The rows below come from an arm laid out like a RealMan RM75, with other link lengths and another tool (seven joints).
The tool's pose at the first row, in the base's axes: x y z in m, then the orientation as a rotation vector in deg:
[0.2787, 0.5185, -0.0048, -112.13, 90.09, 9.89]
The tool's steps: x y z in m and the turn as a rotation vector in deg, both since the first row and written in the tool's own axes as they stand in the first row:
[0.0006, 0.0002, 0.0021, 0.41, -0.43, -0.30]
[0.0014, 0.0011, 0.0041, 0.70, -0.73, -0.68]
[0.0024, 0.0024, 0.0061, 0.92, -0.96, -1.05]
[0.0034, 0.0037, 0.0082, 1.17, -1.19, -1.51]
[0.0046, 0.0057, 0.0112, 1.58, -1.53, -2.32]
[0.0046, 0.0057, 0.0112, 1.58, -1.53, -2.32]
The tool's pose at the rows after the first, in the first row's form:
[0.2793, 0.5191, -0.0068, -111.88, 89.43, 9.84]
[0.2792, 0.5194, -0.0092, -111.83, 88.80, 9.74]
[0.2788, 0.5195, -0.0117, -111.85, 88.24, 9.62]
[0.2785, 0.5196, -0.0143, -111.91, 87.58, 9.45]
[0.2778, 0.5200, -0.0181, -112.06, 86.47, 9.11]
[0.2778, 0.5200, -0.0181, -112.06, 86.47, 9.11]

